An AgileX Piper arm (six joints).
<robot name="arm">
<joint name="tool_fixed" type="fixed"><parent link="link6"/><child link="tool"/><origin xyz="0 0 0" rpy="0 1.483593 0"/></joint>
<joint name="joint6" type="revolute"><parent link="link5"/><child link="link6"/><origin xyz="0.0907 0 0.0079"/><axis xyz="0.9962 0 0.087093"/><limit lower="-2.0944" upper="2.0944"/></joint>
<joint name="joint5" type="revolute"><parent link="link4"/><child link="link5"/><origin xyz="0 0 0"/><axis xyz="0 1 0"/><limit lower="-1.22" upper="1.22"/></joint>
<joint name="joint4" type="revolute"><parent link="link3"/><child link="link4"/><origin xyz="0.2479 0 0.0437"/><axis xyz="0.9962 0 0.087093"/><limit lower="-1.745" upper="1.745"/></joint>
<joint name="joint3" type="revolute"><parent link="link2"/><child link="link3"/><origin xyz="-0.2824 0 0.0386"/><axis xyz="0 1 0"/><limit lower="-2.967" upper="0"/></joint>
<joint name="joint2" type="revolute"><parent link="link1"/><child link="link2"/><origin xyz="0 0 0"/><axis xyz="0 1 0"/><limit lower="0" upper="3.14"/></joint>
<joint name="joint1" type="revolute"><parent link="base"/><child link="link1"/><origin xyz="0 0 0.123"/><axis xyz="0 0 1"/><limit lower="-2.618" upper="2.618"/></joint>
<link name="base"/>
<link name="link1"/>
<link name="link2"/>
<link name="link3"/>
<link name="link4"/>
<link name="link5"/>
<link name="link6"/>
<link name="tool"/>
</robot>
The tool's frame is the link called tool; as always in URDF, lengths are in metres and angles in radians.
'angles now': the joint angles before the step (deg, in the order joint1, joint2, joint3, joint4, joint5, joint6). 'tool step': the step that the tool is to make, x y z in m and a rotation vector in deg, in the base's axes. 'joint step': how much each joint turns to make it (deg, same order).
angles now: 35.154 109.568 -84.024 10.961 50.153 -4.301
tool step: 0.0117 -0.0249 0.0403 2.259 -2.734 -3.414
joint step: -4.020 -3.622 -3.458 0.202 3.624 0.001
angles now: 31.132 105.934 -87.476 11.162 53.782 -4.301
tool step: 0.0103 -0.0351 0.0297 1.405 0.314 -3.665
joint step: -5.668 -2.517 -3.042 1.719 5.519 -1.318
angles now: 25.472 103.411 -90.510 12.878 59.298 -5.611
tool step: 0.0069 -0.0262 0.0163 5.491 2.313 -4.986
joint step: -5.239 -1.296 -1.385 5.981 2.828 -0.184
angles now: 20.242 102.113 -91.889 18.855 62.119 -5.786
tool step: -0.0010 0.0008 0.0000 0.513 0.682 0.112
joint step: 0.005 0.007 0.001 0.711 0.485 -0.015
